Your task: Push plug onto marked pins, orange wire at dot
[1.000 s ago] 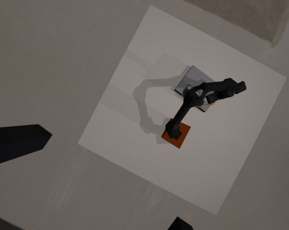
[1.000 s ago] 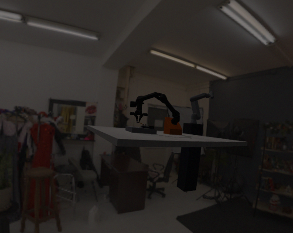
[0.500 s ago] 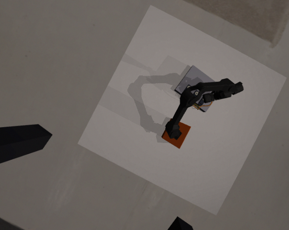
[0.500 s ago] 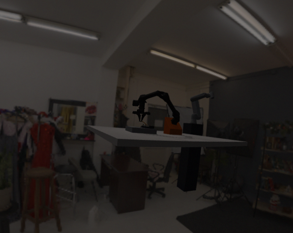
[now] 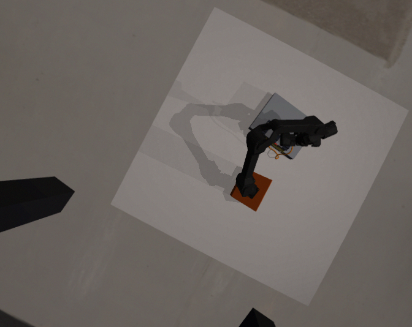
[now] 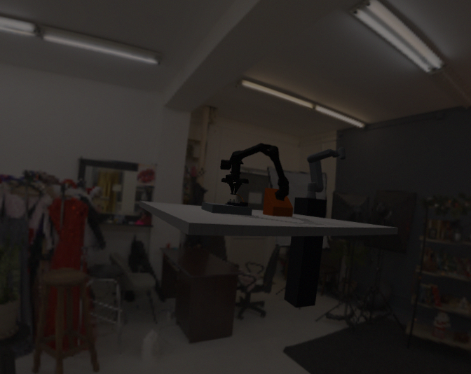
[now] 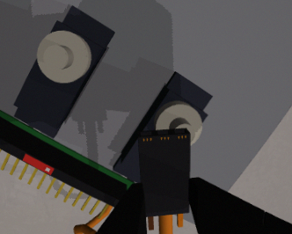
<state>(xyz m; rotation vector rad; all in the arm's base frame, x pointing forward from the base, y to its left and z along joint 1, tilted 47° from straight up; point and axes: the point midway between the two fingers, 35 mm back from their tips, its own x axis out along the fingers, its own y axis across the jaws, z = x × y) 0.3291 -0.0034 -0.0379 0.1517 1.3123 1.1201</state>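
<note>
The red band lies 50 mm behind my gripper tip, 50 mm to the left of it and 50 mm below it. From my gripper tip the other things lie so: white dot: 50 mm behind, 50 mm to the left, 50 mm below; then grey printed holder: 110 mm ahead, 70 mm to the left, 100 mm below; then black pin strip: 50 mm behind, 70 mm to the left, 60 mm below.
</note>
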